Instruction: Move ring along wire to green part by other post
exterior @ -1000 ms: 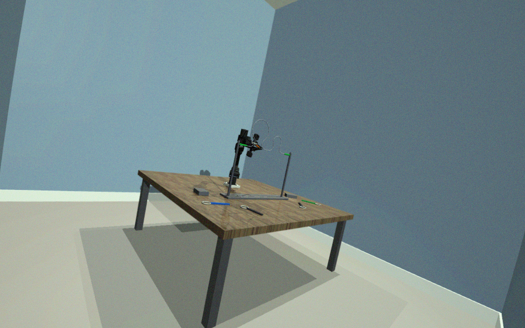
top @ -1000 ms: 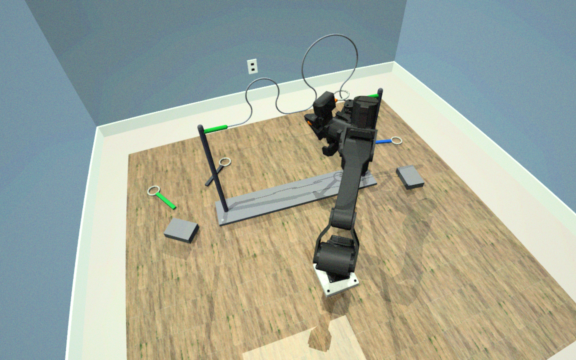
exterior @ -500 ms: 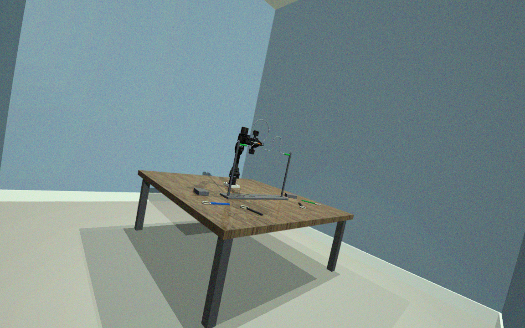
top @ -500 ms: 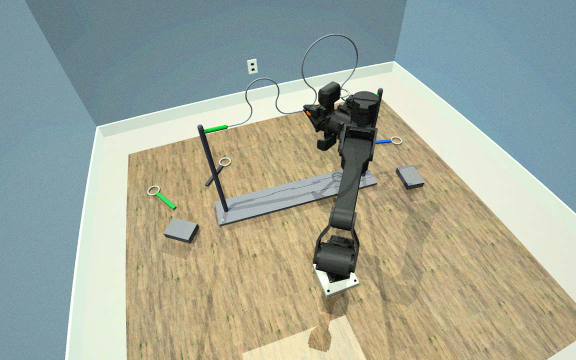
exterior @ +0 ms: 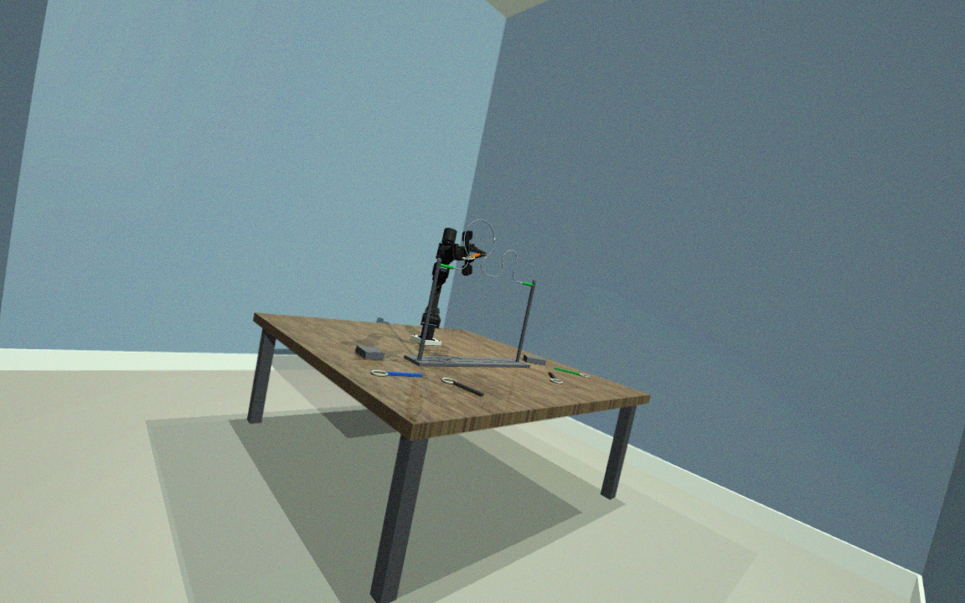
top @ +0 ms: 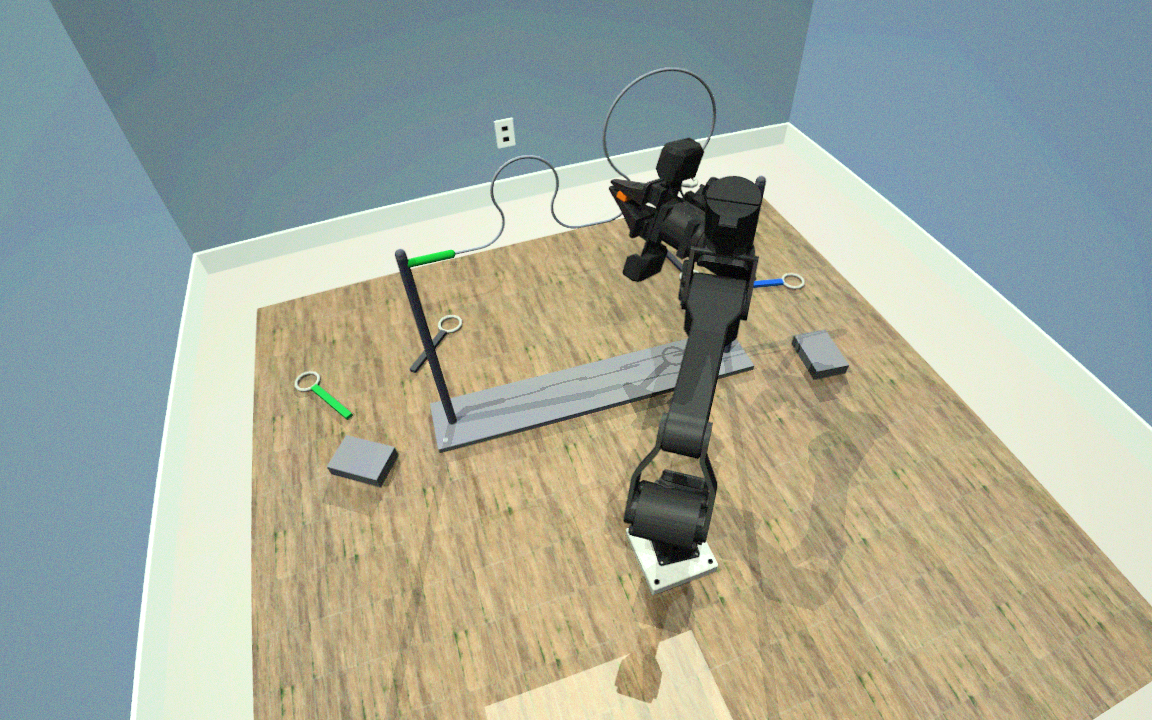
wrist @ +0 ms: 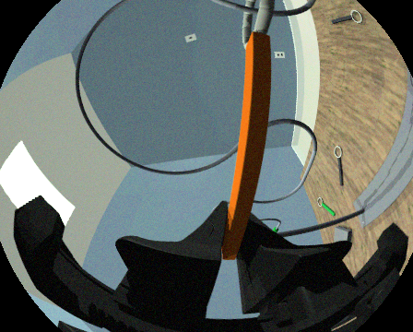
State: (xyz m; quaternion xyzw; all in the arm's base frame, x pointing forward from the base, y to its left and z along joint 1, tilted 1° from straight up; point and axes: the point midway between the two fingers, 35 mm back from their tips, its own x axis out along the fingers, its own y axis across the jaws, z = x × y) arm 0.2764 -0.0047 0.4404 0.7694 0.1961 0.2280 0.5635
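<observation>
Right now the ring with orange handle is 80 mm to the right of my gripper tip, 30 mm below it and 20 mm ahead of it.
</observation>
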